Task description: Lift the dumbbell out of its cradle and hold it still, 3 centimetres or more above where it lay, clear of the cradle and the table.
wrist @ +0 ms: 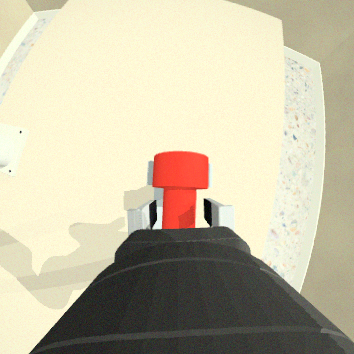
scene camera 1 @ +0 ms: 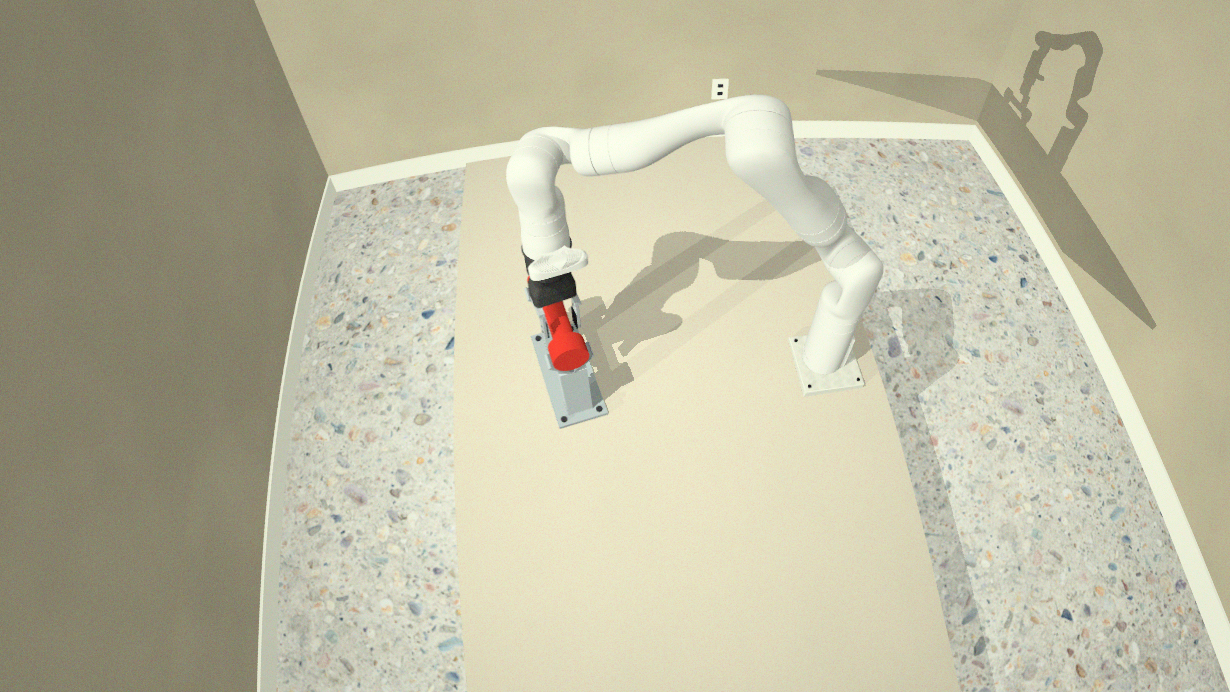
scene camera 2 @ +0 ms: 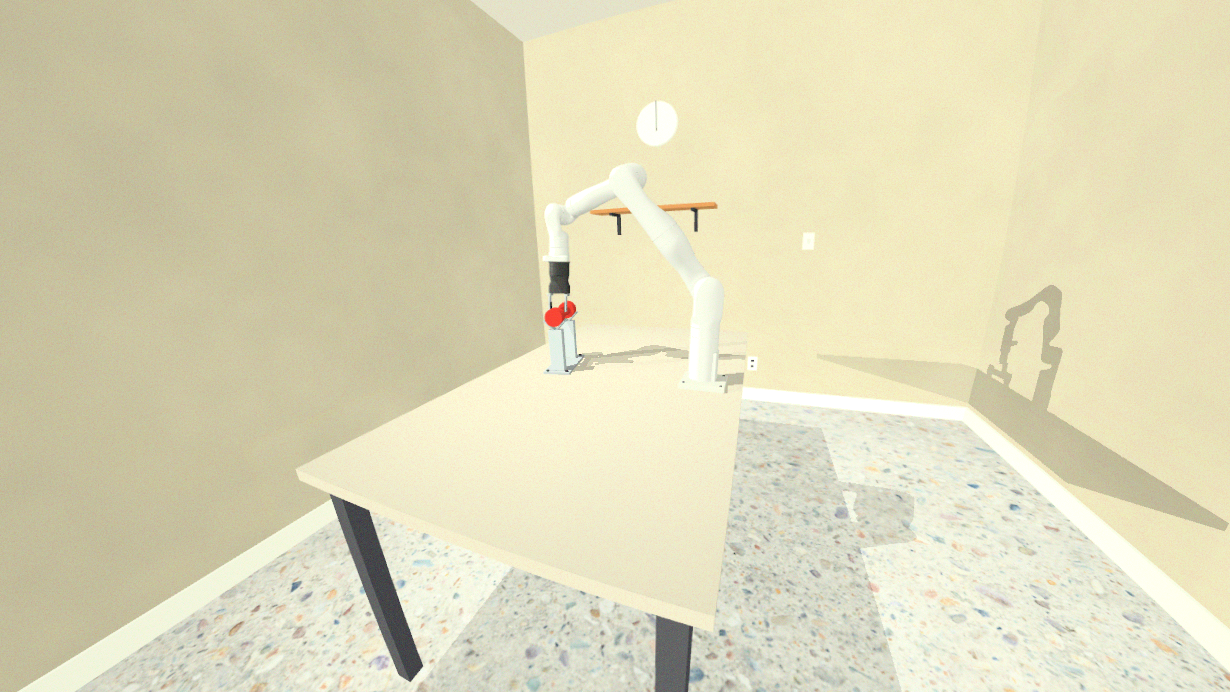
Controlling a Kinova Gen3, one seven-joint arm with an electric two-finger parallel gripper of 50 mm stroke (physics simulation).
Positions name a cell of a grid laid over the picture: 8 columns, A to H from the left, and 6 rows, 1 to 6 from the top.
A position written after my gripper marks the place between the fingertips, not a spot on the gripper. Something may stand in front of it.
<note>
In view: my gripper (scene camera 1: D3), a red dumbbell (scene camera 1: D4) and a grey cradle (scene camera 1: D4).
The red dumbbell shows as well in the wrist view (wrist: E3). My gripper shows as well in the wrist view (wrist: E4) and in scene camera 2 (scene camera 2: D3). The grey cradle shows as well in scene camera 2 (scene camera 2: D3).
</note>
